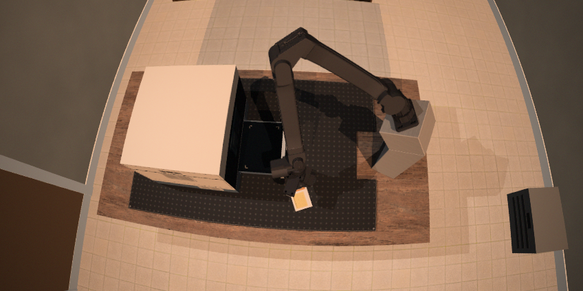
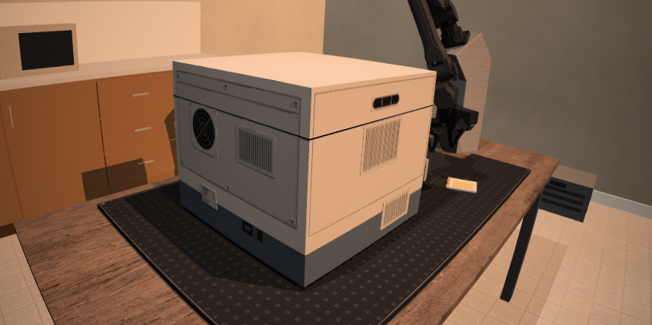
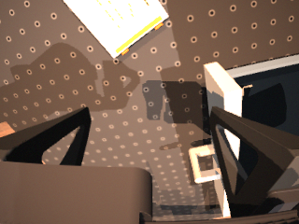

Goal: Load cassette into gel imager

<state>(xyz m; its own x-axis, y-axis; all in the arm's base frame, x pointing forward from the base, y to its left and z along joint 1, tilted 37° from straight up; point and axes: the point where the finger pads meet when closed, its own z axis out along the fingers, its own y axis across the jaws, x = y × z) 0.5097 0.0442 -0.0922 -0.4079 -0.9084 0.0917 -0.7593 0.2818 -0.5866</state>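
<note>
My hand is 8 cm to the right of the finished cassette and 11 cm above it.
</note>
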